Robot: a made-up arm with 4 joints.
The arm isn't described. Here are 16 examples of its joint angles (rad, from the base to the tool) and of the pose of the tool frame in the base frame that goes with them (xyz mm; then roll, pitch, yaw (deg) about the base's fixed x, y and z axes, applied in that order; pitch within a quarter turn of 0, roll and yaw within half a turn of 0).
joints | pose
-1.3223 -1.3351 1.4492 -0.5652 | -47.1 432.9 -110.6 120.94 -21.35 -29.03
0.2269 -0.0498 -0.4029 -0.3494 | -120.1 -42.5 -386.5 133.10 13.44 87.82
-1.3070 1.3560 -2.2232 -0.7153 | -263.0 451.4 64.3 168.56 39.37 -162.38
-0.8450 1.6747 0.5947 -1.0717 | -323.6 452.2 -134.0 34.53 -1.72 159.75
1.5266 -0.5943 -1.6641 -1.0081 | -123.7 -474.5 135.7 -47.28 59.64 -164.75
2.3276 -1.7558 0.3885 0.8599 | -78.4 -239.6 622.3 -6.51 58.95 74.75
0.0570 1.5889 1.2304 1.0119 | -347.5 60.8 -316.1 -6.99 -27.40 -76.04
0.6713 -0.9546 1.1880 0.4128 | -7.4 -336.7 -181.6 20.19 0.41 97.44
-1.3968 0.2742 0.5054 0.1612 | -122.5 537.8 196.7 -54.04 -44.81 -122.75
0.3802 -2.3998 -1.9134 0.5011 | -157.0 -298.5 -238.7 -163.18 0.32 -68.11
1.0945 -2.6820 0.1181 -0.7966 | -247.5 -552.5 67.8 78.94 -43.51 -60.83
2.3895 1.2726 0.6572 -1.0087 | -270.3 -438.7 451.5 -136.12 17.61 -145.71
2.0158 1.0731 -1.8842 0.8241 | -282.5 -452.6 310.1 -8.43 40.62 -117.95
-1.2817 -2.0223 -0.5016 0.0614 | -124.1 474.5 -144.5 -158.33 25.50 -30.54
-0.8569 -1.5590 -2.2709 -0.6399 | -126.4 292.4 -203.9 -85.27 -38.63 38.43
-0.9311 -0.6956 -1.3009 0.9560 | -80.6 426.4 -125.7 -120.32 -4.89 -12.84
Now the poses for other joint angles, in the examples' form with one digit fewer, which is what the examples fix.
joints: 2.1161 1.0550 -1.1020 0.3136
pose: -278 -466 367 -60.7 46.2 -157.2
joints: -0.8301 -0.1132 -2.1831 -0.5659
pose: -148 367 -126 -160.5 -32.2 140.3
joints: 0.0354 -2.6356 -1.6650 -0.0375
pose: -186 -144 -329 -160.7 11.7 -54.3
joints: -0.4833 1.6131 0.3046 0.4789
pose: -351 309 -269 47.9 -42.6 -128.7
